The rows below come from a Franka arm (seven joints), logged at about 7 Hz.
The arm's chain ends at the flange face. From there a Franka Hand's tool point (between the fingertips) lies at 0.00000 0.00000 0.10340 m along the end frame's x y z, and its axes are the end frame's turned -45 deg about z.
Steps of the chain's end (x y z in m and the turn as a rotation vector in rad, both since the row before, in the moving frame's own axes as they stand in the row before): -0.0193, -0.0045, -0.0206, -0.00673, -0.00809, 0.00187; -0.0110, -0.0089, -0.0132, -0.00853, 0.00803, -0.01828; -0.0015, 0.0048, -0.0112, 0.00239, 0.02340, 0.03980; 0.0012, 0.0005, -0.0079, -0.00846, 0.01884, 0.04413; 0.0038, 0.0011, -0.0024, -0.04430, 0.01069, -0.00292; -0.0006, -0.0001, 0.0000, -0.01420, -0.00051, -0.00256
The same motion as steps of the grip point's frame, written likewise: -0.0115, -0.0169, -0.0206, 0.00096, -0.01048, 0.00187; -0.0015, -0.0129, -0.0132, -0.01171, -0.00035, -0.01828; -0.0026, 0.0039, -0.0112, -0.01486, 0.01824, 0.03980; 0.0012, 0.0032, -0.0079, -0.01930, 0.00734, 0.04413; -0.0005, 0.0075, -0.0025, -0.03888, -0.02377, -0.00292; -0.0014, 0.0005, 0.0000, -0.00968, -0.01040, -0.00256
